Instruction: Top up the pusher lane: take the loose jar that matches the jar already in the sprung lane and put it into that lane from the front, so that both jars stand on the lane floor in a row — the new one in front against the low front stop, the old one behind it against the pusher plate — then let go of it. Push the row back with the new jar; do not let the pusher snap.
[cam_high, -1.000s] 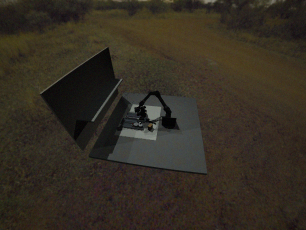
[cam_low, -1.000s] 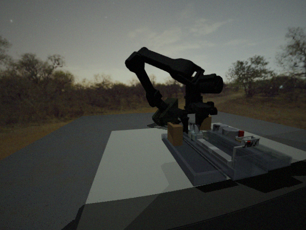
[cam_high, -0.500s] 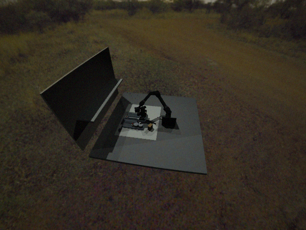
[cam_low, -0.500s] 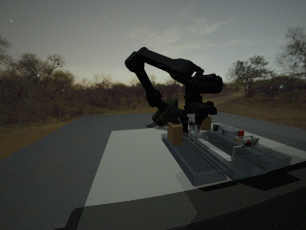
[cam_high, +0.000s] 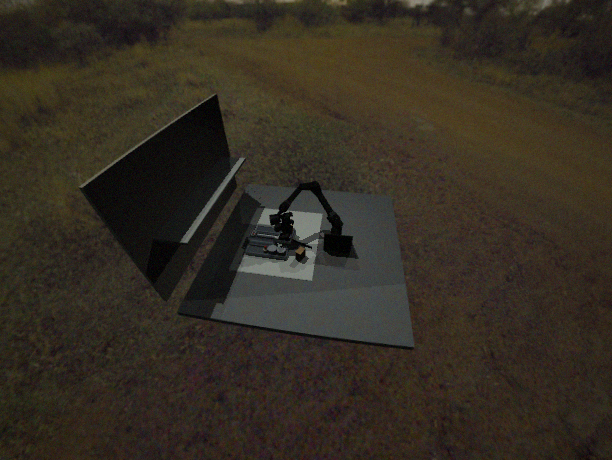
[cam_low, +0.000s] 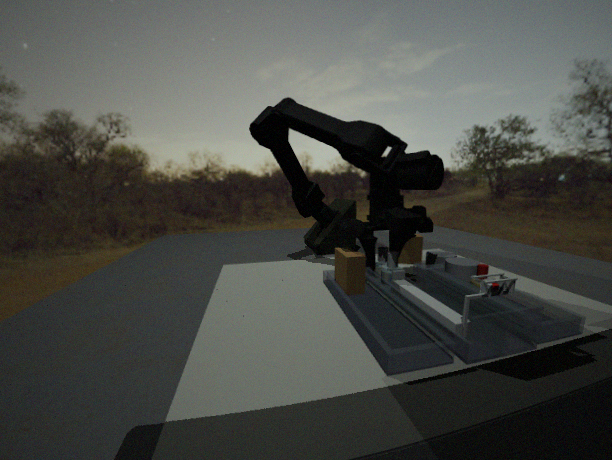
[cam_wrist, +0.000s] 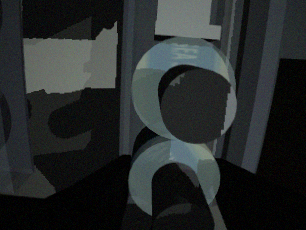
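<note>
Now: the black rod 11 cm behind my gripper tip, 3 cm to the left of it and 2 cm below it. From my gripper tip the other things lie so: shelf (50 cm ahead, 7 cm to the right, 34 cm above); grey lane fixture (15 cm ahead, 1 cm below); pusher plate (15 cm ahead, 1 cm to the left, 2 cm above).
</note>
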